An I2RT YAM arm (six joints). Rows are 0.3 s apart.
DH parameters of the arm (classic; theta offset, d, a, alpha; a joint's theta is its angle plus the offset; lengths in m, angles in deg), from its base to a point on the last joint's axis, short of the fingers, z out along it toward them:
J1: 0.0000 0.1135 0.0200 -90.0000
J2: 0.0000 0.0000 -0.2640 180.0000
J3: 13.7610 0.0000 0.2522 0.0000
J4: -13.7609 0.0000 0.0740 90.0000
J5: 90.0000 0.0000 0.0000 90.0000
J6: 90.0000 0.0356 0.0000 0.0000
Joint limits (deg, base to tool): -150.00..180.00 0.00..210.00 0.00..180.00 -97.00..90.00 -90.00..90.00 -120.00..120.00
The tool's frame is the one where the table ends.
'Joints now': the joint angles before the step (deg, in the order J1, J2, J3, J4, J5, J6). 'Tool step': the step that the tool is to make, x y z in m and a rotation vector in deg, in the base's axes. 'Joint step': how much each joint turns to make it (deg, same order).
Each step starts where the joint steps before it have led.
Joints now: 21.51 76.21 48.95 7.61 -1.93 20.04
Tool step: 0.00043 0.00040 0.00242 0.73 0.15 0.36
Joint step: -0.03 -0.01 0.49 -0.35 -0.61 0.56
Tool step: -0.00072 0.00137 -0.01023 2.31 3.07 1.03
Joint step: 0.05 0.68 -1.12 -0.04 -2.06 2.73
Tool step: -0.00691 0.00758 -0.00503 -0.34 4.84 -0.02
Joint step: 1.96 -0.18 0.52 -5.15 1.20 2.21
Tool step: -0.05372 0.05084 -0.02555 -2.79 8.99 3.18
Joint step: 15.11 -1.99 -3.86 -7.48 9.11 7.95
